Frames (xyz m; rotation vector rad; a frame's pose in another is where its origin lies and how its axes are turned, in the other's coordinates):
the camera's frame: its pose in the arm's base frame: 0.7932 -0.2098 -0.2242 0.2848 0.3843 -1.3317
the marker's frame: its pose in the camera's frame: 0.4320 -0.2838 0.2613 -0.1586 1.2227 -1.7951
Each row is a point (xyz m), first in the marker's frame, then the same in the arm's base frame.
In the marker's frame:
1: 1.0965 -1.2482 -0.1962
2: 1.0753 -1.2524 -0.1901
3: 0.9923 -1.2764 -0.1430
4: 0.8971 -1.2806 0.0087
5: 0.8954 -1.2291 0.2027
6: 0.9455 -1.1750 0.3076
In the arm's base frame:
1: -0.1775 0.2273 0.9156
2: -0.1619 0.2128 0.9227
3: -0.1118 0.1382 0.9629
4: -0.1035 -0.0349 1.0082
5: -0.1996 -0.2110 1.0014
6: -0.2971 -0.2874 0.9682

